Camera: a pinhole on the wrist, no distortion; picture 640 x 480 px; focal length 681.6 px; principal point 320.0 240.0 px. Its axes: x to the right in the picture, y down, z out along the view. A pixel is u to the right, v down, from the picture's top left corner.
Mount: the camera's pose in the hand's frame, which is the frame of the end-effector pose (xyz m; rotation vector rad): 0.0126 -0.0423 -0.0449 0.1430 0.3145 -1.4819
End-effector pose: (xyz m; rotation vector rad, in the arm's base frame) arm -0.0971 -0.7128 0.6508 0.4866 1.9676 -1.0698
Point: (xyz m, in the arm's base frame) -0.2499 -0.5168 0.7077
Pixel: behind the camera
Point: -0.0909 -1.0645 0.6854
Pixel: 442 98
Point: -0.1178 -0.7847 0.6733
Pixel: 285 41
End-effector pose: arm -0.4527 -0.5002 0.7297 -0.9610 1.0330 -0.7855
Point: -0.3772 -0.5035 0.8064
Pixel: 229 105
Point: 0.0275 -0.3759 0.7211
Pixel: outside the picture
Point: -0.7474 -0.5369 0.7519
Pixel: behind the camera
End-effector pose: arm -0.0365 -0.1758 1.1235 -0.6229 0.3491 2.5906
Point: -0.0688 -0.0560 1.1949
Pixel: 275 255
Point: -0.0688 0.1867 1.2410
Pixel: 618 317
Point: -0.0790 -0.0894 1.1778
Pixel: 148 304
